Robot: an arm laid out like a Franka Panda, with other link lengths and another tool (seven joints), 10 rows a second.
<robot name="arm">
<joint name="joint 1" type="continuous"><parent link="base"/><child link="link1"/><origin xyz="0.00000 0.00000 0.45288" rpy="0.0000 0.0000 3.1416"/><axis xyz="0 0 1"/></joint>
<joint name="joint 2" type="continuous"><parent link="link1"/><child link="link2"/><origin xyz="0.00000 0.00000 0.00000" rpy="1.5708 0.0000 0.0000"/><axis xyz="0 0 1"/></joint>
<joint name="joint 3" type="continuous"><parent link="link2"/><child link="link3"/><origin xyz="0.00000 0.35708 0.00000" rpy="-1.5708 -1.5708 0.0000"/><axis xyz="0 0 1"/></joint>
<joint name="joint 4" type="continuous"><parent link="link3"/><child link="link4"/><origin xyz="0.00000 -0.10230 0.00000" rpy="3.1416 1.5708 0.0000"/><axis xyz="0 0 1"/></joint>
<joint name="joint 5" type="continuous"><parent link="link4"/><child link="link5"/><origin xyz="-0.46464 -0.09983 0.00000" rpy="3.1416 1.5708 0.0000"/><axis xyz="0 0 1"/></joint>
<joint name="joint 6" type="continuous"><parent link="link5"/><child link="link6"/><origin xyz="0.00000 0.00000 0.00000" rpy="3.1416 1.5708 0.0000"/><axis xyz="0 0 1"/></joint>
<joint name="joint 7" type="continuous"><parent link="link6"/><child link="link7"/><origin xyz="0.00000 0.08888 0.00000" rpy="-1.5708 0.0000 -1.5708"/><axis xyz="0 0 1"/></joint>
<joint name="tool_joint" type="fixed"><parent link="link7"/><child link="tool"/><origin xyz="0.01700 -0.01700 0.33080" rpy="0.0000 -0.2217 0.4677"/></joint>
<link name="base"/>
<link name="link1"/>
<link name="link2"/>
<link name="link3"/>
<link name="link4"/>
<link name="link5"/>
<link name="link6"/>
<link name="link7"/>
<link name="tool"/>
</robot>
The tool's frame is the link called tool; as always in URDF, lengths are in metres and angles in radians. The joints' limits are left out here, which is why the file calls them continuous.
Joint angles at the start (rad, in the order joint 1, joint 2, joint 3, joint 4, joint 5, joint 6, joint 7):
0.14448 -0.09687 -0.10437 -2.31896 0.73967 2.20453 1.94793
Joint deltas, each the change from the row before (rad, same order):
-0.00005 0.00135 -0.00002 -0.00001 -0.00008 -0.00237 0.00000
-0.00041 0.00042 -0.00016 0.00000 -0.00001 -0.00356 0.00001
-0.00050 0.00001 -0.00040 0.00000 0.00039 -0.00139 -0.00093
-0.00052 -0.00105 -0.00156 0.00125 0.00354 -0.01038 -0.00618
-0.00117 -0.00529 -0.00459 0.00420 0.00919 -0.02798 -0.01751
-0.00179 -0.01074 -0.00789 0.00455 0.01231 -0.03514 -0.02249
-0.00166 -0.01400 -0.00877 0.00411 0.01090 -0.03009 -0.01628
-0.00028 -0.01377 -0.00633 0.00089 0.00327 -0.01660 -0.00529
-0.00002 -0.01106 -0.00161 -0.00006 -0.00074 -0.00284 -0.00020
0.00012 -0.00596 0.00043 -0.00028 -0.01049 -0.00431 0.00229
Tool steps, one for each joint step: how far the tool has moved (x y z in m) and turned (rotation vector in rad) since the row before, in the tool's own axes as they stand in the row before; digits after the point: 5 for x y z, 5 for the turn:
-0.00075 -0.00007 0.00104 0.00176 -0.00292 0.00036
-0.00088 -0.00035 0.00051 0.00237 -0.00273 0.00019
-0.00030 0.00011 -0.00012 0.00096 -0.00037 -0.00016
-0.00123 -0.00226 -0.00070 0.00735 -0.00284 -0.00539
-0.00263 -0.00691 -0.00376 0.01870 -0.00470 -0.01738
-0.00298 -0.00902 -0.00747 0.02340 -0.00066 -0.02250
-0.00172 -0.00859 -0.00979 0.01975 0.00543 -0.01797
-0.00122 -0.00582 -0.00790 0.00879 0.00568 -0.00960
0.00054 -0.00337 -0.00573 -0.00151 0.00705 -0.00587
-0.00207 -0.00138 -0.00150 -0.00543 -0.00550 -0.00562

